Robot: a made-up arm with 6 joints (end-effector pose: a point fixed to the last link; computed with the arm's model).
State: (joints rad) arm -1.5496 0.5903 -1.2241 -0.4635 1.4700 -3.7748
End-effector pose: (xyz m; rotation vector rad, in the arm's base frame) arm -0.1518 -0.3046 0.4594 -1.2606 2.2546 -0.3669
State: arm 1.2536 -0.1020 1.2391 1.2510 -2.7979 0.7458
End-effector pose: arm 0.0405 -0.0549 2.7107 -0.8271 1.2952 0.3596
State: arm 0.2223 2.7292 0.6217 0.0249 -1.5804 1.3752
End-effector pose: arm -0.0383 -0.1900 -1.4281 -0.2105 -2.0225 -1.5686
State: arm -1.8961 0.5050 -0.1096 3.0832 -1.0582 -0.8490
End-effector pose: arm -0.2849 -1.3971 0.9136 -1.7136 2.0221 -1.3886
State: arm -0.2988 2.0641 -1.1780 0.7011 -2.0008 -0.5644
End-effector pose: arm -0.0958 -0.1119 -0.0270 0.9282 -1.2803 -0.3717
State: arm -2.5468 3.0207 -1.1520 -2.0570 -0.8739 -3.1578
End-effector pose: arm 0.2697 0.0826 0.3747 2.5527 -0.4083 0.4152
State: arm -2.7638 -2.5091 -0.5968 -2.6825 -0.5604 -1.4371
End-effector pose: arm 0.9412 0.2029 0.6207 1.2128 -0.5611 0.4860
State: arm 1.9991 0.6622 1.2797 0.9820 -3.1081 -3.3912
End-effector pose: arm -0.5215 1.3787 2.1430 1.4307 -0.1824 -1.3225
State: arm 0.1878 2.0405 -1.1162 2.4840 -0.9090 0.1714
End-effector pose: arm -0.0670 0.1298 -0.0875 1.1206 -0.4793 -2.3149
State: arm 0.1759 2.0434 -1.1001 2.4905 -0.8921 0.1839
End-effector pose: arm -0.0657 0.1312 -0.1035 1.1163 -0.4714 -2.3376
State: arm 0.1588 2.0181 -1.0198 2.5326 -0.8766 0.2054
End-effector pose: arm -0.0354 0.1413 -0.1821 1.2371 -0.4267 -2.3438
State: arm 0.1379 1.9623 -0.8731 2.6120 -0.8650 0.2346
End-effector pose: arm 0.0512 0.1612 -0.3171 1.4911 -0.3355 -2.2952
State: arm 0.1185 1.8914 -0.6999 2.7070 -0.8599 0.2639
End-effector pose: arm 0.1988 0.1853 -0.4530 1.7946 -0.2176 -2.1611
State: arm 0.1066 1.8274 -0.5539 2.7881 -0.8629 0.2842
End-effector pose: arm 0.3579 0.2052 -0.5392 2.0397 -0.1156 -1.9823
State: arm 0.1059 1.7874 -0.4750 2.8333 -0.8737 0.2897
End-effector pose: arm 0.4584 0.2182 -0.5702 2.1732 -0.0600 -1.8489
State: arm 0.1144 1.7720 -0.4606 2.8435 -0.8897 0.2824
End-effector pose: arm 0.4840 0.2258 -0.5704 2.2173 -0.0476 -1.7960
